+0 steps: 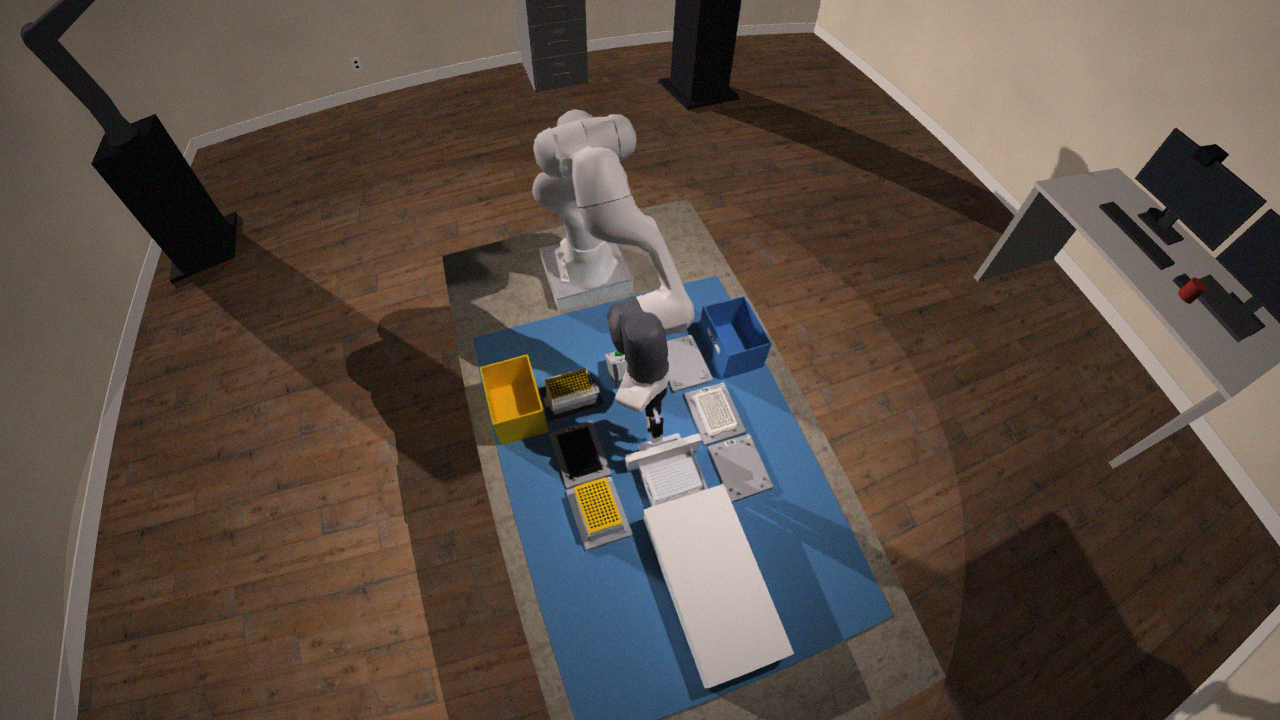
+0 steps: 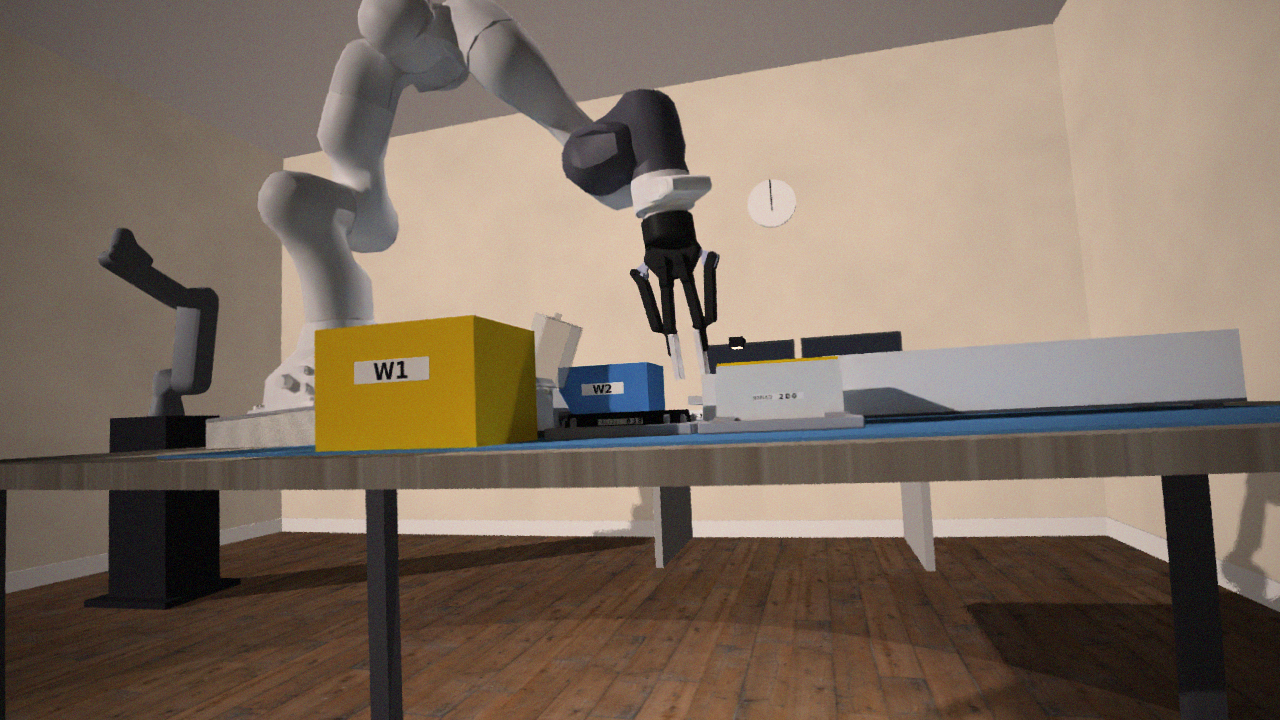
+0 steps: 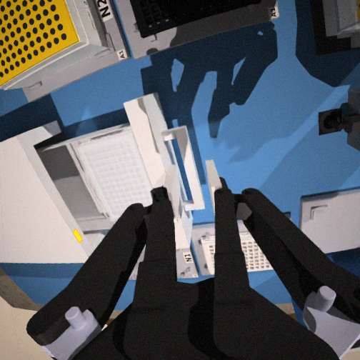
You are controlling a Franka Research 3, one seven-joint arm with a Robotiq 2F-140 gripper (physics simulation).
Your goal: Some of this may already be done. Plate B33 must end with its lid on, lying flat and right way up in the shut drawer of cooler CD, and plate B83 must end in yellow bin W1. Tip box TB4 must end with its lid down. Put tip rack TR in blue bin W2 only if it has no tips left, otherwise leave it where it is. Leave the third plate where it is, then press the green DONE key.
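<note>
My gripper (image 1: 656, 435) (image 2: 689, 376) (image 3: 192, 174) is partly open and empty, its fingertips above the handle (image 3: 195, 172) of the cooler drawer. The drawer (image 1: 664, 452) (image 3: 145, 130) stands out of the white cooler (image 1: 716, 586) (image 3: 30, 200). A white plate (image 1: 673, 477) (image 3: 115, 172) lies flat in it, apparently lidded. A black plate (image 1: 580, 449) (image 3: 195, 15) and another white plate (image 1: 716, 410) (image 3: 257, 252) lie on nests. A yellow-topped rack (image 1: 597, 505) (image 2: 778, 392) (image 3: 30, 35) shows dark holes. A tip box (image 1: 571, 391) stands by yellow bin W1 (image 1: 528, 419) (image 2: 393, 402). Plate labels are unreadable.
Blue bin W2 (image 1: 747, 356) (image 2: 613, 386) stands at the back right. A small white console (image 1: 614, 367) with a green key stands beside the arm. A tilted pale panel (image 2: 556, 347) rises behind W1. Bare grey nests (image 1: 741, 467) (image 1: 687, 362) lie on the right.
</note>
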